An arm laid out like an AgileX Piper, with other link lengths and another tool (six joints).
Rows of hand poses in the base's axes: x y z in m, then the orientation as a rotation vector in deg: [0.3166, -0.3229, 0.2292, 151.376, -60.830, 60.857]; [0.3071, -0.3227, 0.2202, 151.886, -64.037, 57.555]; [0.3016, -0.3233, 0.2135, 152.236, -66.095, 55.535]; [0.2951, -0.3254, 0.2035, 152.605, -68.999, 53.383]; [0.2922, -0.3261, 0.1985, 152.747, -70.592, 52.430]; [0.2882, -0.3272, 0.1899, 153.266, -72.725, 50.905]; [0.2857, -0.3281, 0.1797, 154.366, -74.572, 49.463]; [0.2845, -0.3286, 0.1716, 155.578, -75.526, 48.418]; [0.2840, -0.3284, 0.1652, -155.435, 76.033, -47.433]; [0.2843, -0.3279, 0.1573, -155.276, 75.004, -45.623]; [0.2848, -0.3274, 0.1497, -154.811, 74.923, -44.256]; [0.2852, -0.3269, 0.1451, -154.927, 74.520, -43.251]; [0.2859, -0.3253, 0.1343, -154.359, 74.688, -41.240]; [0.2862, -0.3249, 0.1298, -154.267, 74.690, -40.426]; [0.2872, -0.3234, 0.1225, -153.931, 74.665, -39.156]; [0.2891, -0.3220, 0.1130, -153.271, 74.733, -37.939]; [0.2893, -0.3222, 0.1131, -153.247, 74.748, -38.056]
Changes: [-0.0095, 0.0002, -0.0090, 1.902, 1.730, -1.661]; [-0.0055, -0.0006, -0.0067, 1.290, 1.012, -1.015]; [-0.0065, -0.0021, -0.0100, 1.791, 0.929, -1.377]; [-0.0029, -0.0007, -0.0050, 0.957, 0.348, -0.746]; [-0.0040, -0.0011, -0.0086, 1.553, 0.569, -0.840]; [-0.0025, -0.0009, -0.0102, 1.854, 0.445, -0.389]; [-0.0012, -0.0005, -0.0081, 1.456, 0.301, 0.107]; [-0.0005, 0.0002, -0.0064, 1.210, 0.103, -0.054]; [0.0003, 0.0005, -0.0079, 1.219, 0.536, 0.810]; [0.0005, 0.0005, -0.0076, 1.038, 0.363, 0.131]; [0.0004, 0.0005, -0.0046, 0.479, 0.448, 0.350]; [0.0007, 0.0016, -0.0108, 1.364, 0.679, -0.002]; [0.0003, 0.0004, -0.0045, 0.456, 0.338, 0.052]; [0.0010, 0.0015, -0.0073, 0.863, 0.429, 0.083]; [0.0019, 0.0014, -0.0095, 1.065, 0.265, -0.014]; [0.0002, -0.0002, 0.0001, -0.039, -0.066, -0.021]
